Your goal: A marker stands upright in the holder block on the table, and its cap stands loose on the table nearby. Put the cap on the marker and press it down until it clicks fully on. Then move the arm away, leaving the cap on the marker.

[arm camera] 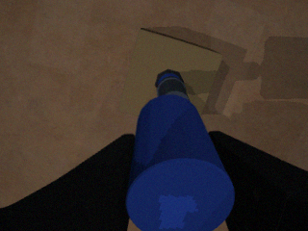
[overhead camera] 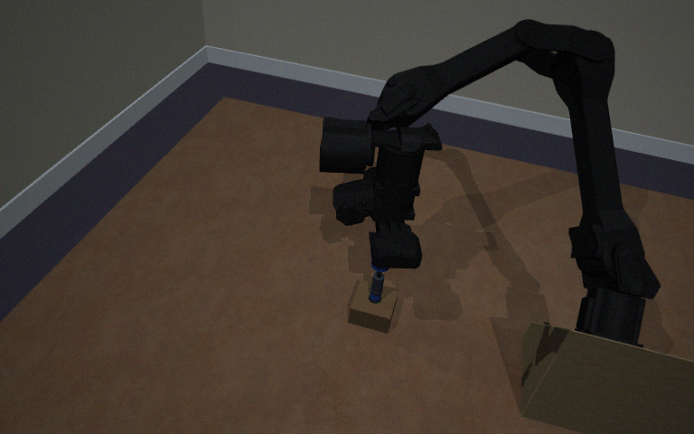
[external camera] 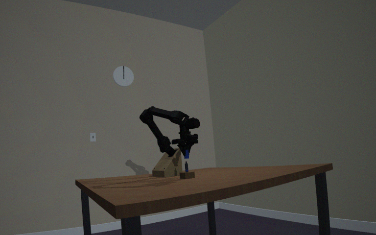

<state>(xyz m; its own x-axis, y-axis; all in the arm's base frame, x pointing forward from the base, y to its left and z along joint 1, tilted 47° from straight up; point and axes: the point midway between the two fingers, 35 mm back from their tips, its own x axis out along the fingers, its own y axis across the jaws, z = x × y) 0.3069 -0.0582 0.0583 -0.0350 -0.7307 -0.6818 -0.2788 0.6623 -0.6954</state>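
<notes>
Right now my gripper tip is 10 mm to the left of the brown holder block and 120 mm above it. Also, from my gripper tip: blue cap 10 mm above.
</notes>
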